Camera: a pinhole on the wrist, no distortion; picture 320 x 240 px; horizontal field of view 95.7 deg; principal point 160.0 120.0 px. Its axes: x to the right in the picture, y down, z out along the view. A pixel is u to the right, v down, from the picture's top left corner.
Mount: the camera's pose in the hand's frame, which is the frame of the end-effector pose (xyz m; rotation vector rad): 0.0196 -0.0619 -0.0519 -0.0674 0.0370 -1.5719
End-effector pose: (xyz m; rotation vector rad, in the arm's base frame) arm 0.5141 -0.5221 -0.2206 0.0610 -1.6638 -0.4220
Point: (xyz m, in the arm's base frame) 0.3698 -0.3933 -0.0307
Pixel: 24 206
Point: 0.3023 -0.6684 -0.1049
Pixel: 216 216
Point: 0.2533 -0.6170 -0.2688
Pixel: 211 110
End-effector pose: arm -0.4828 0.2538 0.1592 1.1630 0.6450 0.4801
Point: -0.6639 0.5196 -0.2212
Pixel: behind the camera
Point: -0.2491 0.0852 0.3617
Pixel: 90 109
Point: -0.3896 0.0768 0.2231
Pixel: 127 63
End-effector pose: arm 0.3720 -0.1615 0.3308 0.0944 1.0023 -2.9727
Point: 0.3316 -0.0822 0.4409
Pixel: 270 135
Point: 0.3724 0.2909 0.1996
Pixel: behind the camera
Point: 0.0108 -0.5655 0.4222
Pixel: 51 225
